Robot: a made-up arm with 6 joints. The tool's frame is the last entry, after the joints.
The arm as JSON. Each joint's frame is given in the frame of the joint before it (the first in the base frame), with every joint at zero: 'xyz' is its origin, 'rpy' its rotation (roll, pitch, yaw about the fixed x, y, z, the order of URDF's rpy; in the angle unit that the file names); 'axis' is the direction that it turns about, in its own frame. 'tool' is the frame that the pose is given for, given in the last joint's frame.
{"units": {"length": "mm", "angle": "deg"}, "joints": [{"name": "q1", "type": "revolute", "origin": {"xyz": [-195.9, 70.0, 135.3], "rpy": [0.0, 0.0, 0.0]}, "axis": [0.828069, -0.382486, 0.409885]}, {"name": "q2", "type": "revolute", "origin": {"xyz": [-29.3, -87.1, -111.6], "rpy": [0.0, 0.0, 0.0]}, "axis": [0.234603, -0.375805, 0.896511]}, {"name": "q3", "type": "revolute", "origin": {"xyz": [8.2, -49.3, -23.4], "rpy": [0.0, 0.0, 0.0]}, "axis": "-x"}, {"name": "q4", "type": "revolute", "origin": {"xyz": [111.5, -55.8, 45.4], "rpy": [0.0, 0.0, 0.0]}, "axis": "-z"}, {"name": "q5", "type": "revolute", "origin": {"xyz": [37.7, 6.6, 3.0], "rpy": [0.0, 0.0, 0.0]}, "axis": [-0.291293, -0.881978, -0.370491]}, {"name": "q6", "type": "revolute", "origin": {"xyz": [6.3, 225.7, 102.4], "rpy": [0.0, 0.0, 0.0]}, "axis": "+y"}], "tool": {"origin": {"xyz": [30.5, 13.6, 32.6], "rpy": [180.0, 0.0, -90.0]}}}
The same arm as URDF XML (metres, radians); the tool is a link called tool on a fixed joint. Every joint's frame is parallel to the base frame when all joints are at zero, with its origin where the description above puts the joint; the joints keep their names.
<robot name="arm">
  <joint name="q1" type="continuous">
    <parent link="base_link"/>
    <child link="link1"/>
    <origin xyz="-0.1959 0.07 0.1353"/>
    <axis xyz="0.828069 -0.382486 0.409885"/>
  </joint>
  <joint name="q2" type="continuous">
    <parent link="link1"/>
    <child link="link2"/>
    <origin xyz="-0.0293 -0.0871 -0.1116"/>
    <axis xyz="0.234603 -0.375805 0.896511"/>
  </joint>
  <joint name="q3" type="continuous">
    <parent link="link2"/>
    <child link="link3"/>
    <origin xyz="0.0082 -0.0493 -0.0234"/>
    <axis xyz="-1 0 0"/>
  </joint>
  <joint name="q4" type="continuous">
    <parent link="link3"/>
    <child link="link4"/>
    <origin xyz="0.1115 -0.0558 0.0454"/>
    <axis xyz="0 0 -1"/>
  </joint>
  <joint name="q5" type="continuous">
    <parent link="link4"/>
    <child link="link5"/>
    <origin xyz="0.0377 0.0066 0.003"/>
    <axis xyz="-0.291293 -0.881978 -0.370491"/>
  </joint>
  <joint name="q6" type="continuous">
    <parent link="link5"/>
    <child link="link6"/>
    <origin xyz="0.0063 0.2257 0.1024"/>
    <axis xyz="0 1 0"/>
  </joint>
  <joint name="tool_joint" type="fixed">
    <parent link="link6"/>
    <child link="tool"/>
    <origin xyz="0.0305 0.0136 0.0326" rpy="3.1416 0 -1.5708"/>
  </joint>
  <link name="base_link"/>
  <link name="link1"/>
  <link name="link2"/>
  <link name="link3"/>
  <link name="link4"/>
  <link name="link5"/>
  <link name="link6"/>
  <link name="tool"/>
</robot>

